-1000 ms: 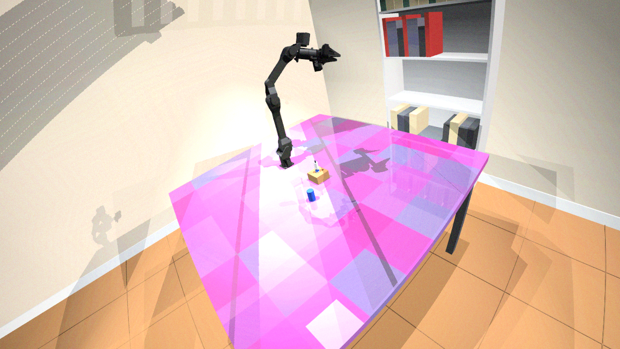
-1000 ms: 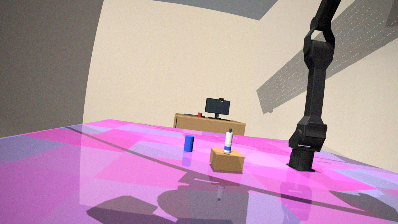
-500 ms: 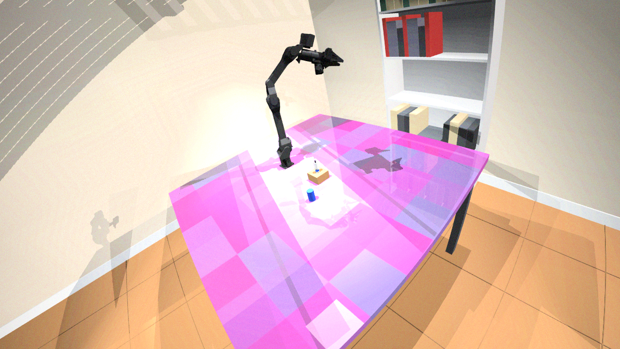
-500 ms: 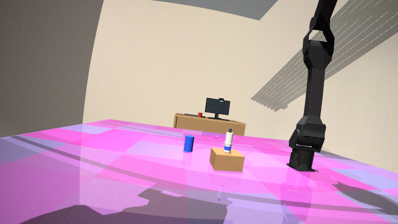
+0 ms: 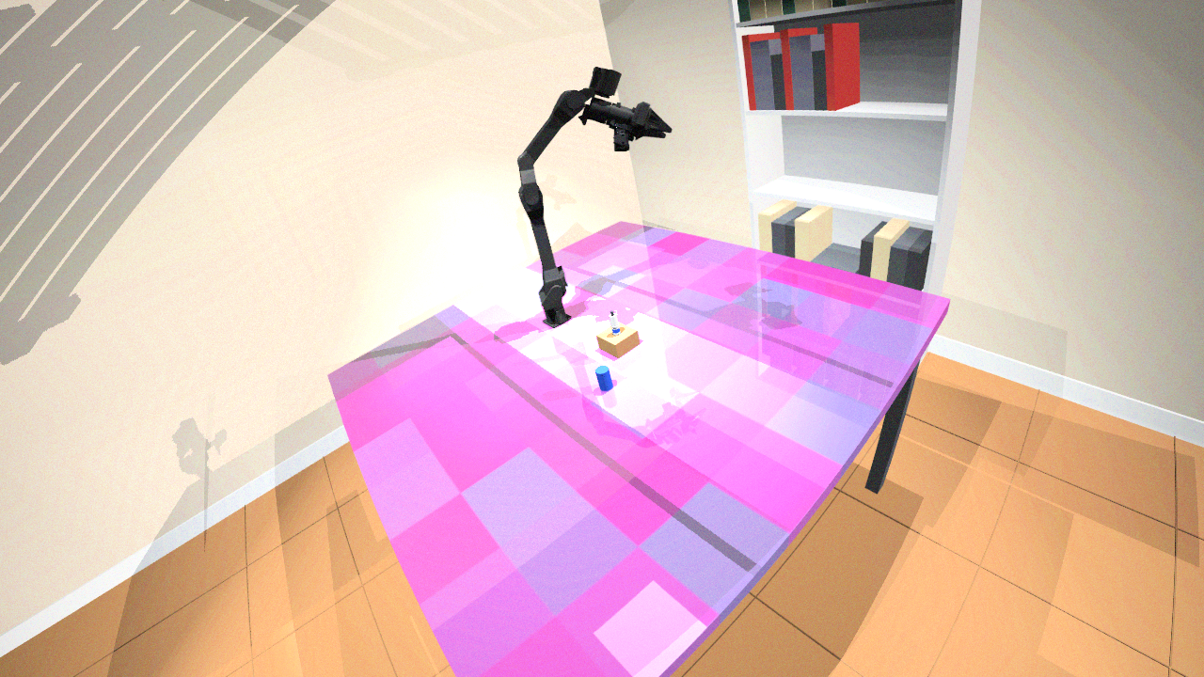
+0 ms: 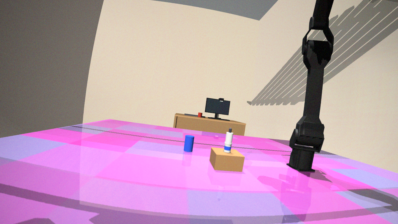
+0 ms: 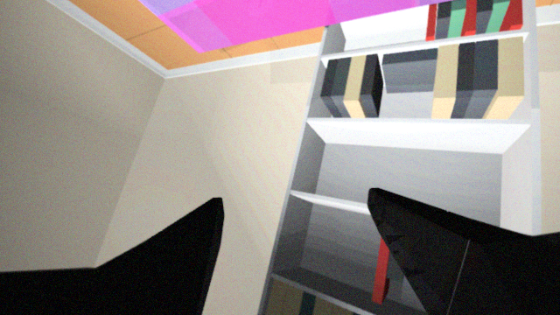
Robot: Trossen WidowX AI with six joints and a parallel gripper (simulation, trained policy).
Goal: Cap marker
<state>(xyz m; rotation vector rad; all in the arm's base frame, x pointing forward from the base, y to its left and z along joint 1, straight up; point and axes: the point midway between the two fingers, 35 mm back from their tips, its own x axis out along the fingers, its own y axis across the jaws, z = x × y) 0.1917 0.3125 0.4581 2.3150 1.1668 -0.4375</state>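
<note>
The blue cap lies 14 cm ahead of my gripper tip, 44 cm to the right of it and 42 cm below it. From my gripper tip the other things lie so: tan holder block (4 cm ahead, 32 cm to the right, 42 cm below).
</note>
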